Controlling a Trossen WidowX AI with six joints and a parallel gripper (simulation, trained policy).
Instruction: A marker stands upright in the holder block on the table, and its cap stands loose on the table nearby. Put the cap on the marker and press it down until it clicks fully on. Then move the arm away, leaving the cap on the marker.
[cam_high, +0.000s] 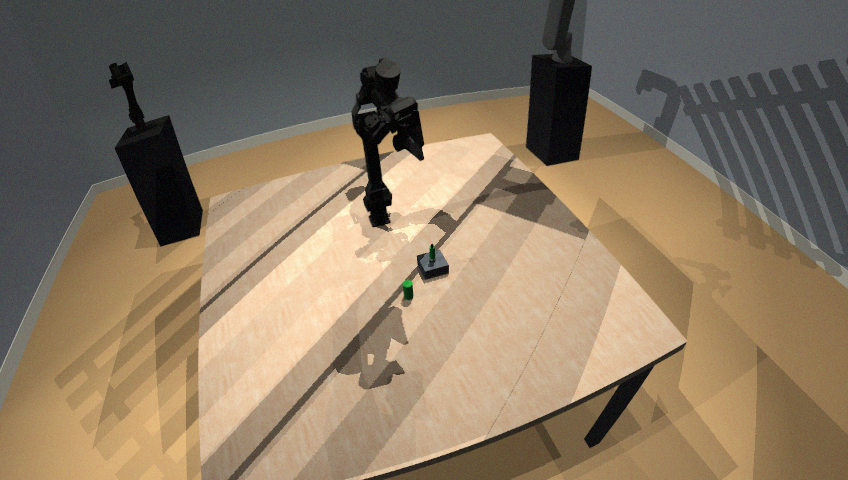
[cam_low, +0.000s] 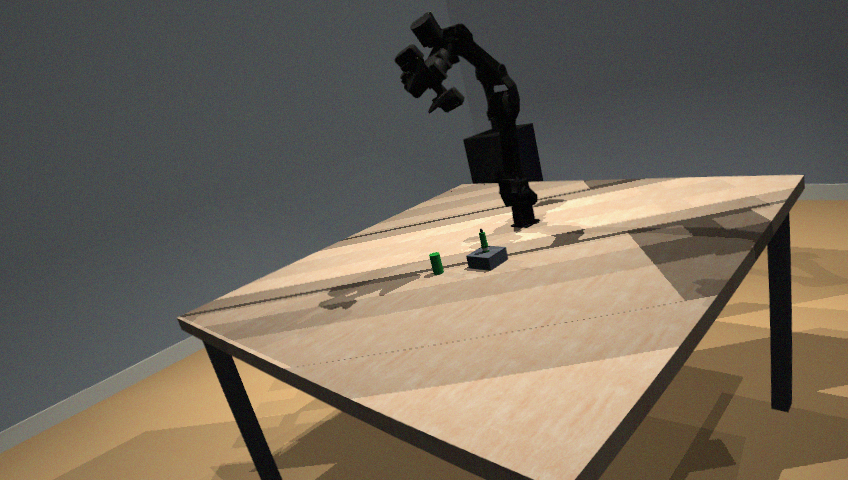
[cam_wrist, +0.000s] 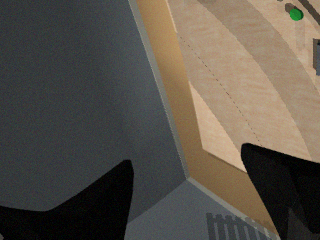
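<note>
My gripper tip is now 1 cm short of the green cap, 6 cm to the left of it and 40 cm above it. Round my gripper tip: holder block (7 cm behind, 4 cm to the left, 41 cm below).
</note>
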